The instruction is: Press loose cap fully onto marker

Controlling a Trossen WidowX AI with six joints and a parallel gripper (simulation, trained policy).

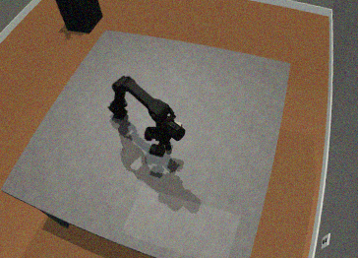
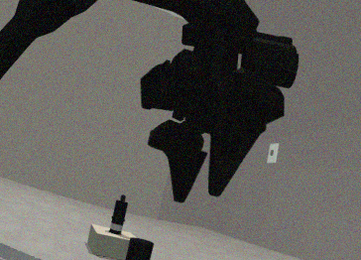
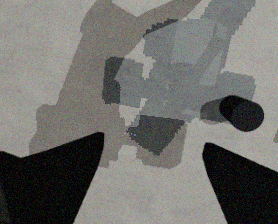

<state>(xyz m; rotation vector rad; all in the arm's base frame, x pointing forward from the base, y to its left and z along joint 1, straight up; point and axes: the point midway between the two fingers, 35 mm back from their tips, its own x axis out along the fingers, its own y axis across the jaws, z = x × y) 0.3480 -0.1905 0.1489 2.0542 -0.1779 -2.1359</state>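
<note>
Now: gripper tip 90 mm above the black cap, 80 mm to the right of it and 20 mm past it. The rest, counted from my gripper tip: holder block (180 mm to the left, 100 mm below, 30 mm behind).
</note>
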